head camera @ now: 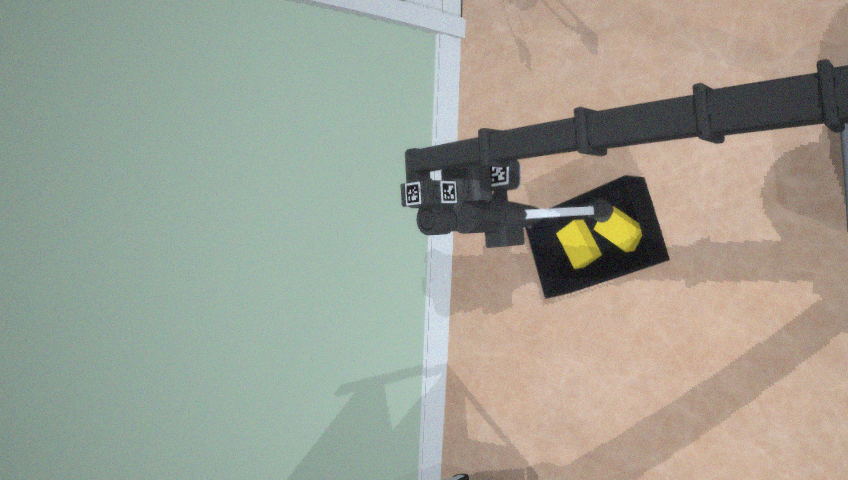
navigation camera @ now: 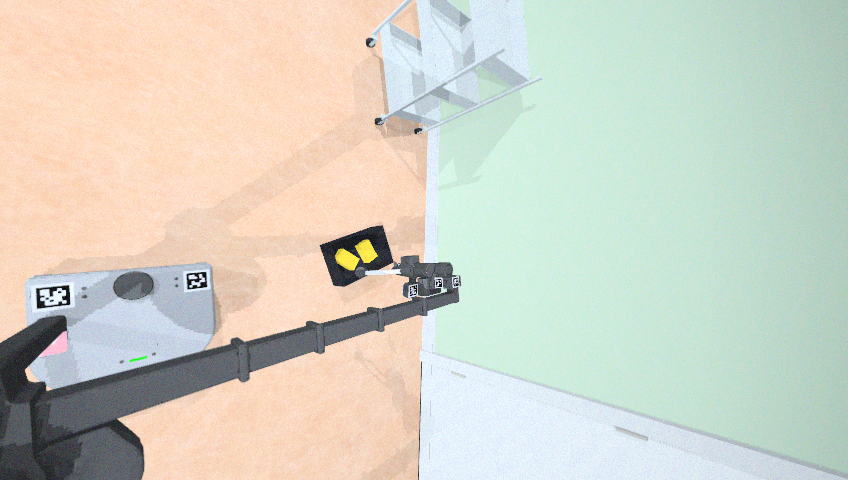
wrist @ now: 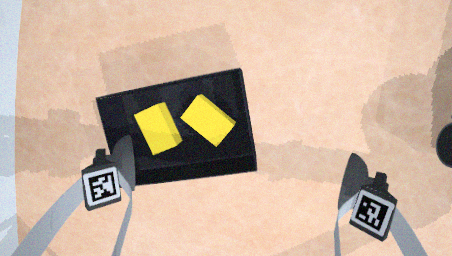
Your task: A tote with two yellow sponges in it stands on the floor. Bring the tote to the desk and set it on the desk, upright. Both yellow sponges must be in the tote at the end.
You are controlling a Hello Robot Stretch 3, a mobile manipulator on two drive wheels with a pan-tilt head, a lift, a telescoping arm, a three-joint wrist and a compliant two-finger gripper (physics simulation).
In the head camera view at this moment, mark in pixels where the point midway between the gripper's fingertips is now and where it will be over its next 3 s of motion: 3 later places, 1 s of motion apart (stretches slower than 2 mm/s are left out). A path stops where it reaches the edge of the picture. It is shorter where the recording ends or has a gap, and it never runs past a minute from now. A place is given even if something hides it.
The gripper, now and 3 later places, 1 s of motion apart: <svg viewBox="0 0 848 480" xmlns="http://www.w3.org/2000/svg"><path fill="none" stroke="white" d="M569 214L607 213L626 212L641 212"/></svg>
